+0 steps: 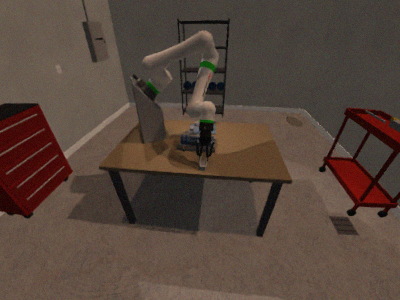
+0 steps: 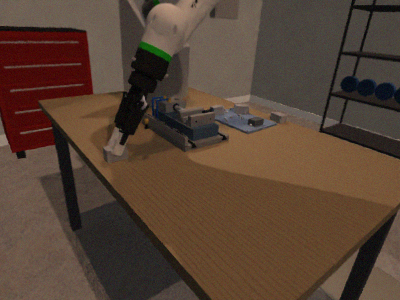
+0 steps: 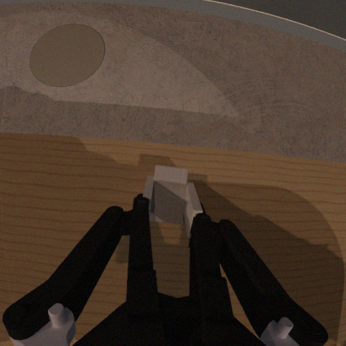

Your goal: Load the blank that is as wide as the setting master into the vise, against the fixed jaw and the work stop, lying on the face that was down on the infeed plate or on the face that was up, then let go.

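Frame: origin at the arm's base, x ahead, y right, z down, level; metres.
Seen in the pictures: gripper, fingertip midpoint: (image 1: pixel 202 165) (image 2: pixel 113 151); arm's base, link origin: (image 1: pixel 146 94).
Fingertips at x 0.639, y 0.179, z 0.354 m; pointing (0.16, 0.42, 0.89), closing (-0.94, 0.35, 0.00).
Observation:
Pixels of each thing's top centre, then the offset from my fingertips to it. "spot": a spot on its surface instead.
- light grey block, top centre: (image 2: pixel 115 147) (image 1: pixel 203 163) dx -0.002, dy -0.005, dz -0.014 m
- vise, top centre: (image 2: pixel 183 105) (image 1: pixel 197 134) dx -0.194, dy -0.240, dz -0.076 m
- blue plate, top centre: (image 2: pixel 239 118) (image 1: pixel 202 128) dx -0.301, dy -0.506, dz +0.015 m
- dark block, top centre: (image 2: pixel 256 118) dx -0.222, dy -0.544, dz -0.010 m
- blue bracket, surface spot: (image 2: pixel 153 108) spot: dx -0.268, dy -0.138, dz -0.046 m
A light grey block (image 1: pixel 203 164) (image 2: pixel 115 154) (image 3: pixel 170 196) stands on the table near its front edge; I cannot tell whether it is a blank or the setting master. My gripper (image 1: pixel 204 157) (image 2: pixel 119 142) (image 3: pixel 168 189) is shut on it, a pale finger pad on each side. The vise (image 1: pixel 190 141) (image 2: pixel 199 131), with a blue body and grey jaws, lies behind the gripper, clear of the block. A blue plate (image 2: pixel 249 128) lies beyond the vise. It bears light grey blocks (image 2: pixel 241 108) (image 2: pixel 217 109) and a dark block (image 2: pixel 255 121). Their widths are too small to compare.
Another grey block (image 2: pixel 278 117) stands on the table beside the blue plate's far corner. A blue bracket (image 2: pixel 154 108) rises at the vise's left end. The arm's tall grey mount (image 1: pixel 150 117) stands at the table's left. The table's front edge (image 1: pixel 235 176) is close to the held block.

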